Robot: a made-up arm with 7 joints. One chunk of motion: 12 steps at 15 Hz.
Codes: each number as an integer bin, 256 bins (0 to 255) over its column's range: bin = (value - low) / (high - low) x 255, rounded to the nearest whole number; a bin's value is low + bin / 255 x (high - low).
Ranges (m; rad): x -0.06..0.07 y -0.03..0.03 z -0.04..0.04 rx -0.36..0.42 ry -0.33..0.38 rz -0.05..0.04
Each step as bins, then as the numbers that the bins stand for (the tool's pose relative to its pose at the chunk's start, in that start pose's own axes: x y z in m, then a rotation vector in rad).
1 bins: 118 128 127 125 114 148
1 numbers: 0.0002 0.0001 -0.0002 0.0224 -0.0126 0.0022
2 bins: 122 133 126 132 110 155
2 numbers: 0.0022 0.0013 -0.0005 0.0438 -0.0237 0.0047
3 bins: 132 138 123 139 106 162
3 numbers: 0.0073 0.0025 -0.0014 0.0652 -0.0349 0.0072
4 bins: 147 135 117 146 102 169
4 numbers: 0.0149 0.0018 -0.0033 0.0866 -0.0460 0.0096
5 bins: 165 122 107 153 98 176
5 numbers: 0.0241 -0.0013 -0.0064 0.1080 -0.0571 0.0121
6 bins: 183 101 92 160 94 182
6 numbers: 0.0333 -0.0062 -0.0111 0.1294 -0.0683 0.0142
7 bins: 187 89 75 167 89 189
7 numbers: 0.0353 -0.0091 -0.0165 0.1508 -0.0822 0.0167
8 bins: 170 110 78 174 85 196
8 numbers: 0.0267 -0.0041 -0.0155 0.1722 -0.0933 0.0192
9 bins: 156 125 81 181 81 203
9 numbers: 0.0195 -0.0006 -0.0146 0.1936 -0.1045 0.0216
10 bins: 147 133 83 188 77 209
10 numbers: 0.0149 0.0013 -0.0140 0.2151 -0.1156 0.0238
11 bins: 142 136 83 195 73 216
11 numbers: 0.0124 0.0020 -0.0140 0.2365 -0.1267 0.0262
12 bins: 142 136 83 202 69 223
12 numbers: 0.0124 0.0020 -0.0140 0.2579 -0.1379 0.0287
